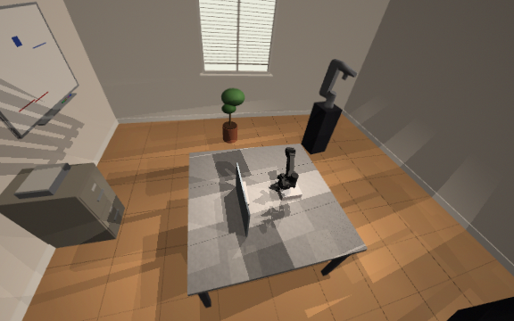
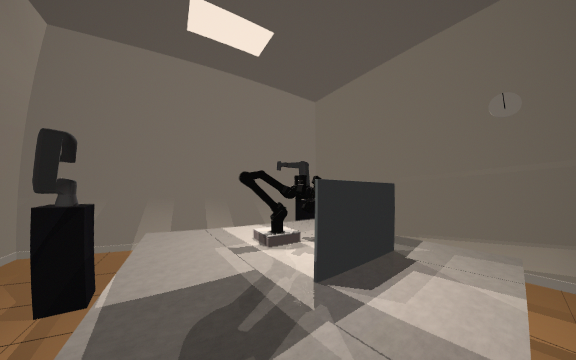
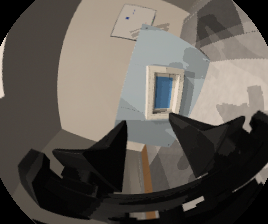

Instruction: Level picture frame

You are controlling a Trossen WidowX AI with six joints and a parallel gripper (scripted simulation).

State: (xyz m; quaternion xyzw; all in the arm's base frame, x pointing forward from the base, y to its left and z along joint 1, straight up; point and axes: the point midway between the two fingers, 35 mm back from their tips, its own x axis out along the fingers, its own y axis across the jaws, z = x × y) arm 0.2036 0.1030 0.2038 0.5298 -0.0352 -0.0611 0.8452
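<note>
Right now my gripper tip is 19 cm short of the picture frame, 9 cm above it and 4 cm to the left of it. Round my gripper tip: grey wall panel (20 cm ahead, 10 cm below, 3 cm to the right).
</note>
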